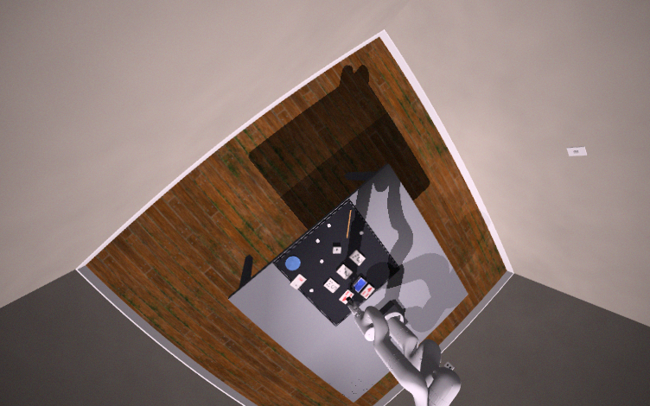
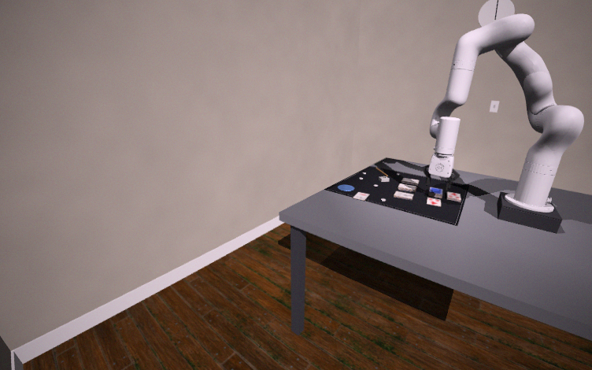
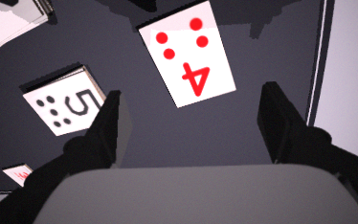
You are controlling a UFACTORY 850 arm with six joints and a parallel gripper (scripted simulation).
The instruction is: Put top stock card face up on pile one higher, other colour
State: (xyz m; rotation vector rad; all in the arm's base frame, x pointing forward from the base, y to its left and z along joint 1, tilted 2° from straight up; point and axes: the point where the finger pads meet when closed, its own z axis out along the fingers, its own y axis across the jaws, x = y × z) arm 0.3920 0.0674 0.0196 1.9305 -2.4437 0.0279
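My gripper is now 90 mm above the red 4 card. Round my hand: red 4 (80 mm behind, 120 mm to the right, 80 mm below); black 5 (150 mm ahead, 10 mm to the left, 80 mm below); black 2 (150 mm ahead, 110 mm to the right, 70 mm below).
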